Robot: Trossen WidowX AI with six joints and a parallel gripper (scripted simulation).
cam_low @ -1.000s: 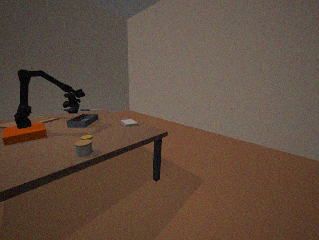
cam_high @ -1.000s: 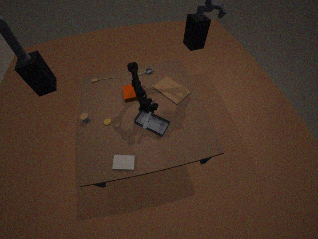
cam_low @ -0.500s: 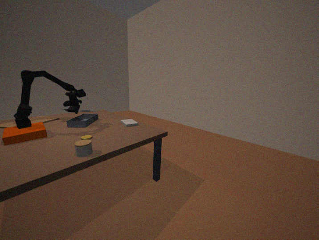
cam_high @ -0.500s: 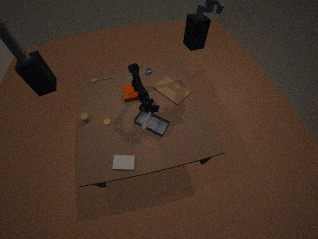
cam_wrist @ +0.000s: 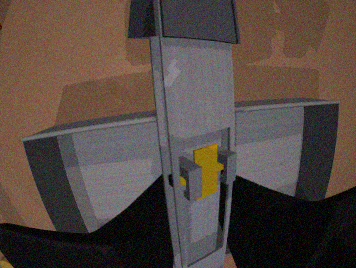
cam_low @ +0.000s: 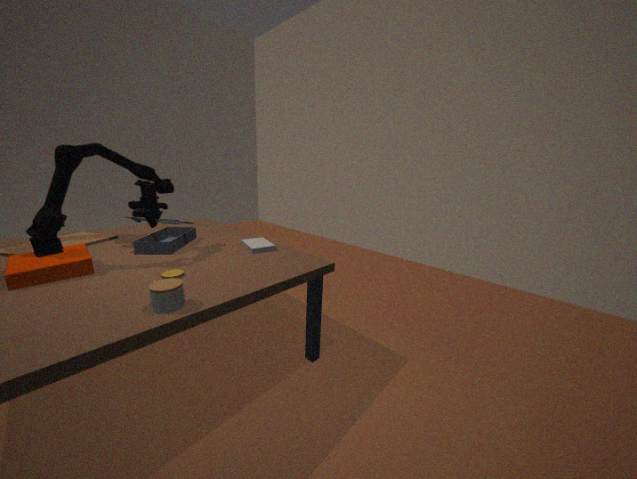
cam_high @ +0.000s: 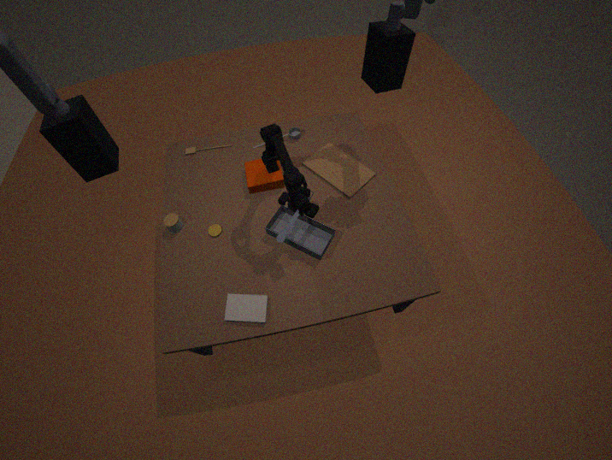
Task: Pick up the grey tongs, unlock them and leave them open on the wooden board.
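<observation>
Now: the wooden board 340 mm to the left of my gripper tip, 260 mm behind it and 90 mm below it. From my gripper tip the other things lie so: white pad (380 mm to the right, 310 mm ahead, 80 mm below); yellow lock piece (40 mm above, 10 mm to the left, 10 mm behind); roasting tin (70 mm below, 50 mm ahead, 20 mm to the right).
</observation>
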